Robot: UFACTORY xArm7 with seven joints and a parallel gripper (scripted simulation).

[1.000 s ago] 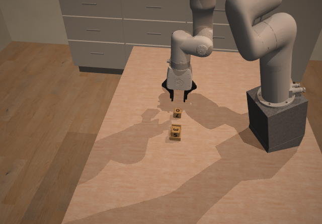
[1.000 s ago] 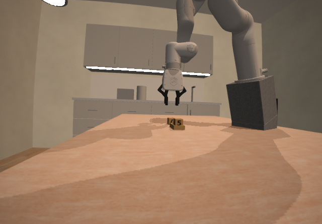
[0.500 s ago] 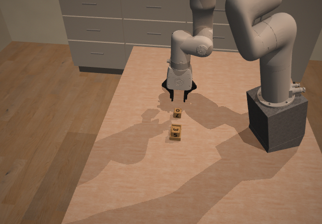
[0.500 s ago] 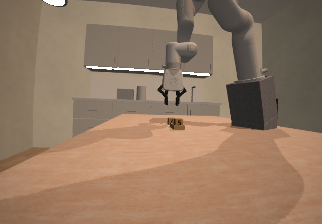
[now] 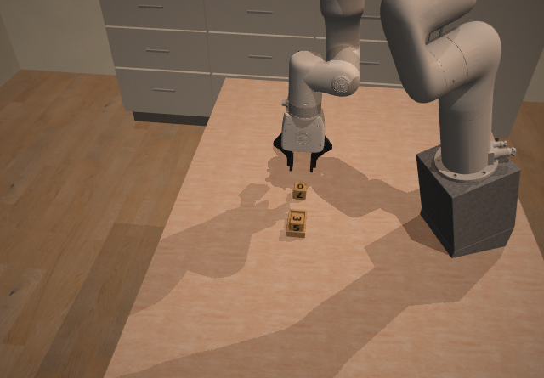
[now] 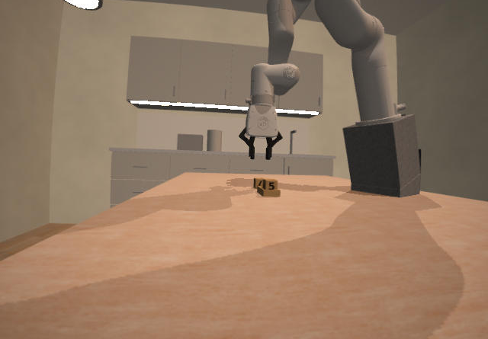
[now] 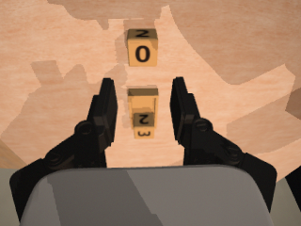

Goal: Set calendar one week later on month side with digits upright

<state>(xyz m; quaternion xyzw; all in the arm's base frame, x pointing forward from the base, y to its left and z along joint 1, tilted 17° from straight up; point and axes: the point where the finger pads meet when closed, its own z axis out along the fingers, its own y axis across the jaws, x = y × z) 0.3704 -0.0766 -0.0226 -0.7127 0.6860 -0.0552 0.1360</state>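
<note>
My gripper is now 100 mm above the wooden cube.
</note>
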